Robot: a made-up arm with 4 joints. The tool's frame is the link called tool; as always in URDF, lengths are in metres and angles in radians. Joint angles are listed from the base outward. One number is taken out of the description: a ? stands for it. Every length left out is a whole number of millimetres.
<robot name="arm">
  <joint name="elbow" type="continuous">
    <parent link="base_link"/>
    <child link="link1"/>
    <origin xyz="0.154 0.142 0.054" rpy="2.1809 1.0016 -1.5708"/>
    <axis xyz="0 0 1"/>
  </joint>
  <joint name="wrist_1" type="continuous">
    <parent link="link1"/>
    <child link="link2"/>
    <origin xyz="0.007 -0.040 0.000" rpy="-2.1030 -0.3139 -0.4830"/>
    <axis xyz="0 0 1"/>
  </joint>
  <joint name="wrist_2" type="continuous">
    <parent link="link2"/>
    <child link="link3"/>
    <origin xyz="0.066 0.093 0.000" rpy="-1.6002 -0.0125 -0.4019"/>
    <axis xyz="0 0 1"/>
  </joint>
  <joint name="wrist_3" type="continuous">
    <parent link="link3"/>
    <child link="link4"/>
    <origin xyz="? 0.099 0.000" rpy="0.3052 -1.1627 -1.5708"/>
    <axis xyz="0 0 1"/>
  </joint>
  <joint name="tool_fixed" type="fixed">
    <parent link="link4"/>
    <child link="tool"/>
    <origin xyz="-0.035 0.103 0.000" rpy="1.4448 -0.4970 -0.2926"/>
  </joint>
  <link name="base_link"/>
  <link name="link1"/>
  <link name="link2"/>
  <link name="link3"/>
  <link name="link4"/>
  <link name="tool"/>
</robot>
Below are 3 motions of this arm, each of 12 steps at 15 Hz.
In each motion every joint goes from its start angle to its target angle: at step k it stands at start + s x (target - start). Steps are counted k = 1, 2, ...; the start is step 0. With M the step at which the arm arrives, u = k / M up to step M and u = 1 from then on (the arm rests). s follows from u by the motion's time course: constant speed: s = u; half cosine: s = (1 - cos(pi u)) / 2; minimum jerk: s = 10 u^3 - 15 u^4 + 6 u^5.
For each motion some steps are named. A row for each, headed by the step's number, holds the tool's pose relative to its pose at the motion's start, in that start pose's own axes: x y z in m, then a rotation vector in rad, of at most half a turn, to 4 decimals.
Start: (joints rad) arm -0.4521 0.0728 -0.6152 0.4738
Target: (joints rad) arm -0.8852 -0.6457 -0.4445 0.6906
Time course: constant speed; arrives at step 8
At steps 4, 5, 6, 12:
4: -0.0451 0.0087 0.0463 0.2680 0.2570 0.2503
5: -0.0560 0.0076 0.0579 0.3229 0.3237 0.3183
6: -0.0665 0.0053 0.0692 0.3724 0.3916 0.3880
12: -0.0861 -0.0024 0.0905 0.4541 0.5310 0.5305

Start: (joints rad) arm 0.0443 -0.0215 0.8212 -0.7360
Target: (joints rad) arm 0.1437 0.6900 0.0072 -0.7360
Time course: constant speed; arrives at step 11
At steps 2, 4, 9, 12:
2: -0.0070 0.0132 0.0102 -0.0228 -0.1474 0.1378
4: -0.0150 0.0238 0.0181 -0.0573 -0.3019 0.2666
9: -0.0332 0.0406 0.0277 -0.1932 -0.7122 0.5417
12: -0.0376 0.0441 0.0284 -0.2671 -0.8834 0.6298

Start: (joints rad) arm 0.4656 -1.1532 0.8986 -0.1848
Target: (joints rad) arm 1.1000 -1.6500 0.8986 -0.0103
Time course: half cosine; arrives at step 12
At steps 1, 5, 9, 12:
1: 0.0018 -0.0019 -0.0007 -0.0040 0.0052 -0.0152
5: 0.0337 -0.0460 -0.0124 -0.0612 0.1133 -0.3381
9: 0.0554 -0.1156 -0.0197 -0.0578 0.2515 -0.7967
12: 0.0567 -0.1372 -0.0203 -0.0379 0.2894 -0.9378

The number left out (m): -0.127
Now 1 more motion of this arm.
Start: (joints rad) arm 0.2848 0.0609 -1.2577 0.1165
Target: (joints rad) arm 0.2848 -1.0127 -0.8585 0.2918
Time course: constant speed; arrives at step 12
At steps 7, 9, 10, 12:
7: -0.0845 0.0119 0.0627 0.4370 0.3738 0.4821
9: -0.1019 0.0034 0.0820 0.5470 0.5066 0.6142
10: -0.1090 -0.0023 0.0914 0.5988 0.5772 0.6791
12: -0.1195 -0.0157 0.1093 0.6954 0.7265 0.8065

